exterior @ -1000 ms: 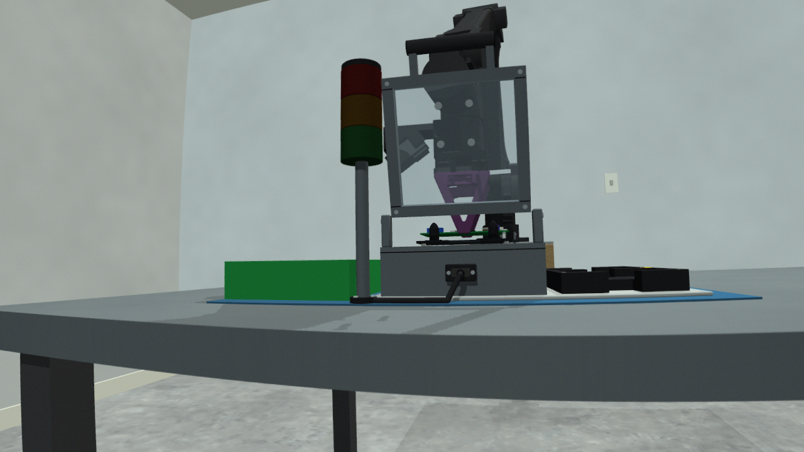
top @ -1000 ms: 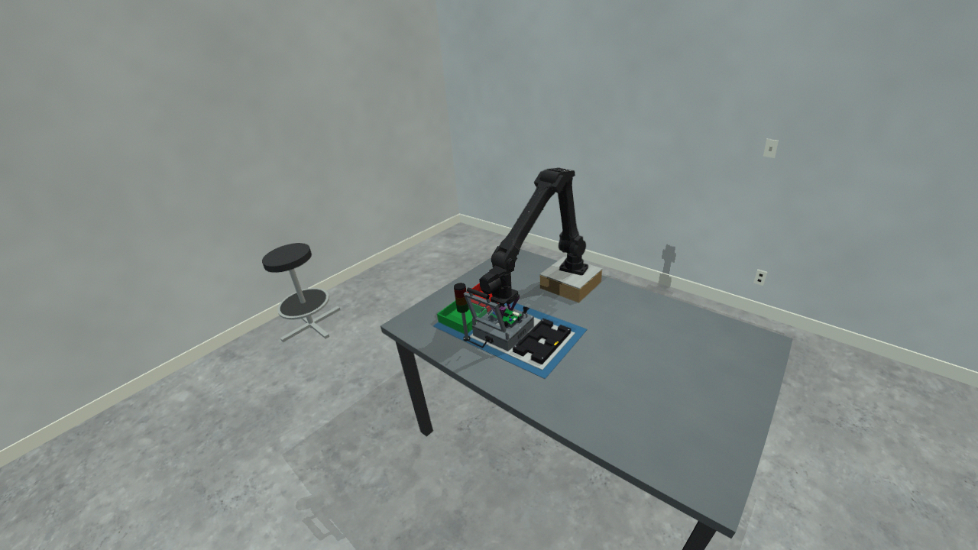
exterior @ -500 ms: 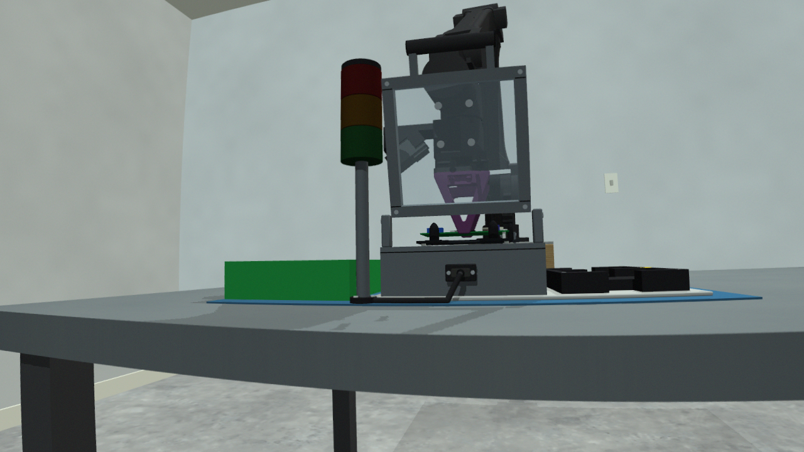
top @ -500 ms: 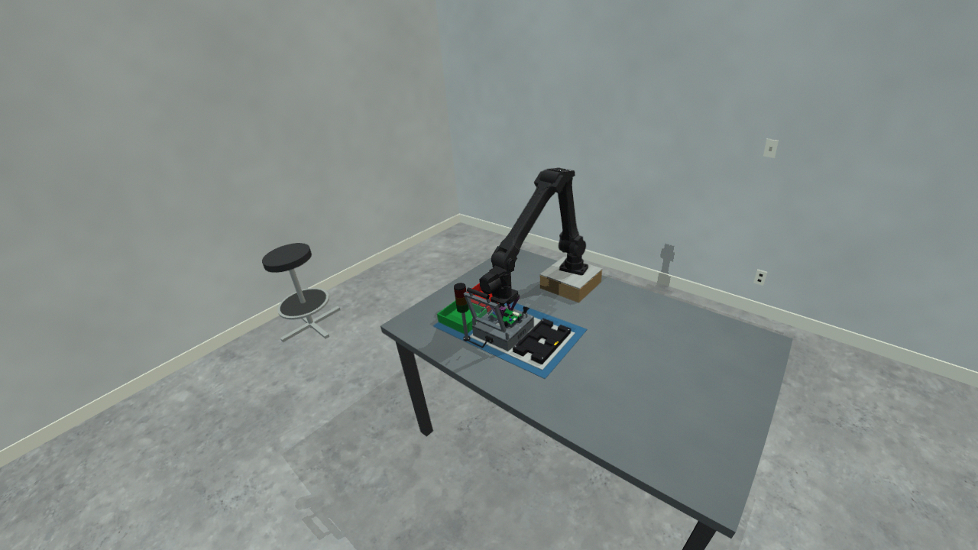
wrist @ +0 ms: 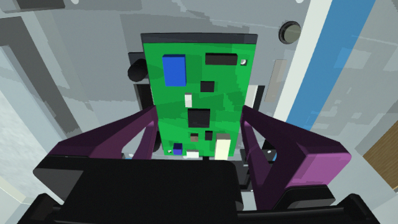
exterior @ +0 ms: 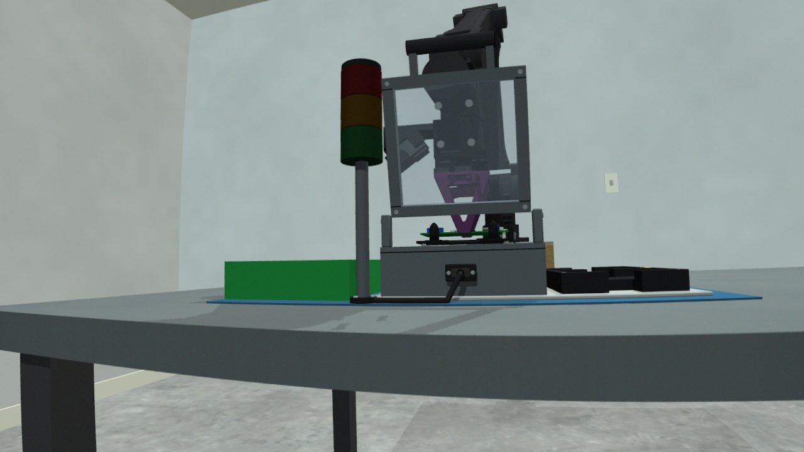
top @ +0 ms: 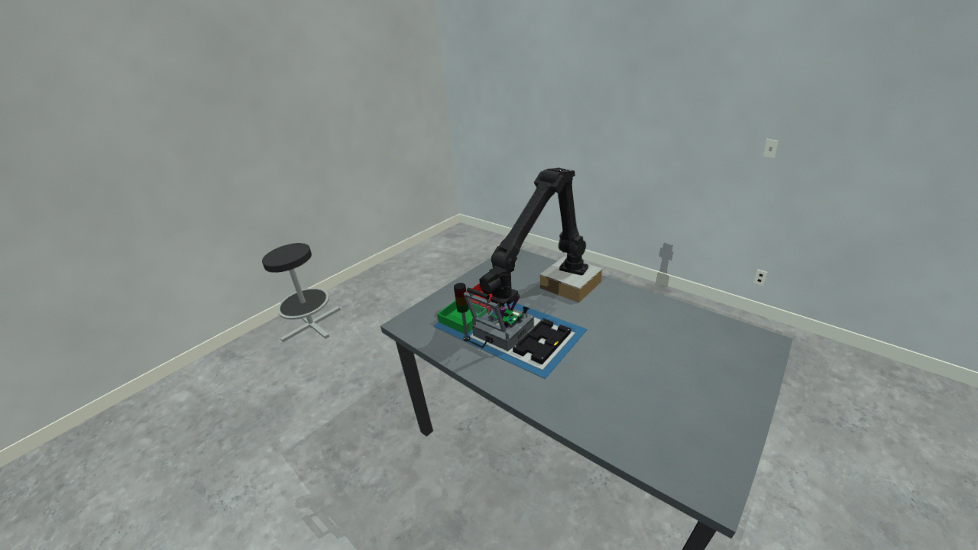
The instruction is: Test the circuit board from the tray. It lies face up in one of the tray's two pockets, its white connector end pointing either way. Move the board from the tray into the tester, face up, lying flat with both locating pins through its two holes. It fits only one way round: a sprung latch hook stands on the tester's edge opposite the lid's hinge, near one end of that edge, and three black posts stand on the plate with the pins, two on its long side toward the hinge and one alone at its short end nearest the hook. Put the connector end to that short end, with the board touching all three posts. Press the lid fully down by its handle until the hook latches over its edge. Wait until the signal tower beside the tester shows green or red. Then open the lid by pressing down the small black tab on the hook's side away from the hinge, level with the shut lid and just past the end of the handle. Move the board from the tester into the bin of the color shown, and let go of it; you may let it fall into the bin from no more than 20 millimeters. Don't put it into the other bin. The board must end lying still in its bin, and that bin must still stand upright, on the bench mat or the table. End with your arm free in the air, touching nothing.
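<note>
The green circuit board is right at my hand. Also, from my hand: black tester plate 1 cm to the left, 1 cm below, 1 cm ahead; then black latch hook 7 cm to the left, 5 cm behind; then clear lid 12 cm ahead, 10 cm above, 2 cm to the right.
</note>
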